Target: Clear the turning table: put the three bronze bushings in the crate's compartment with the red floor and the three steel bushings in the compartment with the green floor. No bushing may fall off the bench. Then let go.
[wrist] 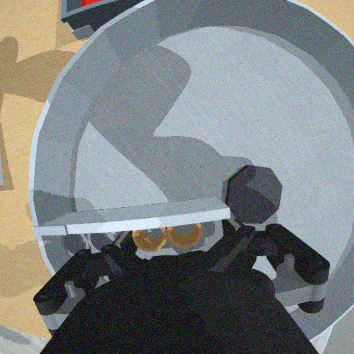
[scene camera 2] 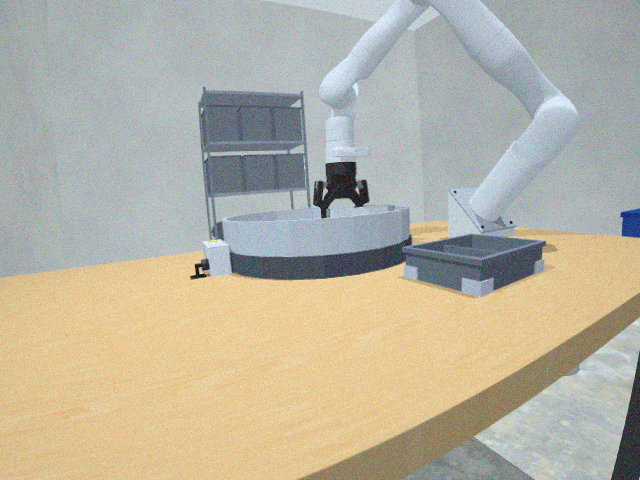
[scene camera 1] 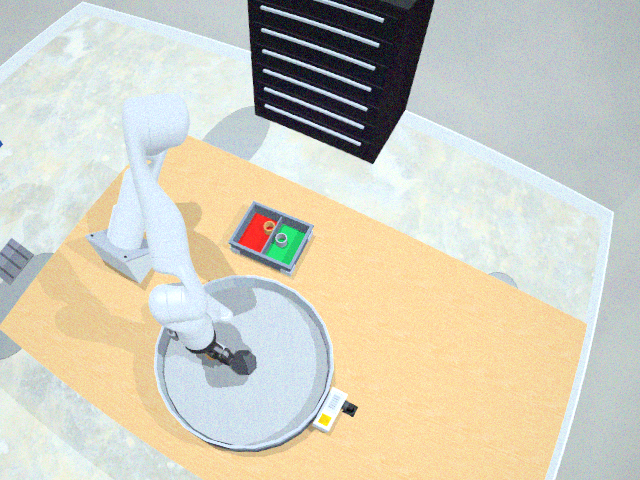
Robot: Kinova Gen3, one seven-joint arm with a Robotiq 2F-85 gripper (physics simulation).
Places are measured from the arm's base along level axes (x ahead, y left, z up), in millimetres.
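Pixels of known places: gripper, fingertip midpoint: (wrist: 178, 232) (scene camera 1: 208, 352); arm's base, link origin: (scene camera 2: 483, 208) (scene camera 1: 125, 241).
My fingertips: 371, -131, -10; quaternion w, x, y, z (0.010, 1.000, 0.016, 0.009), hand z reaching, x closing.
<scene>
Ahead of a thing's pixels: the offset from my fingertips to its top centre, as dx, dy, dz. "*": to the spot under its first point.
My gripper (scene camera 1: 227, 357) (scene camera 2: 342, 209) (wrist: 178, 232) is open, its fingertips lowered inside the rim of the turning table (scene camera 1: 279, 320) (scene camera 2: 310, 237) (wrist: 250, 95). In the wrist view two bronze bushings {-27, +4, +11} (wrist: 149, 248) {+5, +4, +11} (wrist: 186, 245) stand side by side between the fingers, close along a pale bar {* -18, +27, +35} (wrist: 150, 219). Two steel bushings, partly hidden by the left finger, are in line with them near the table's wall. The crate {-41, +366, -17} (scene camera 1: 283, 213) (scene camera 2: 444, 268) holds one bronze bushing {-64, +393, -36} (scene camera 1: 268, 232) on the red floor and one steel bushing {-16, +377, -36} (scene camera 1: 281, 244) on the green floor.
A dark hub {+83, +25, -6} (scene camera 1: 242, 362) (wrist: 257, 197) rises at the turning table's centre, near the right finger. A white box {* +315, +49, -9} (scene camera 1: 334, 400) (scene camera 2: 218, 259) with a black crank is at the table's outer edge. A black drawer cabinet (scene camera 1: 320, 67) stands behind the bench.
</scene>
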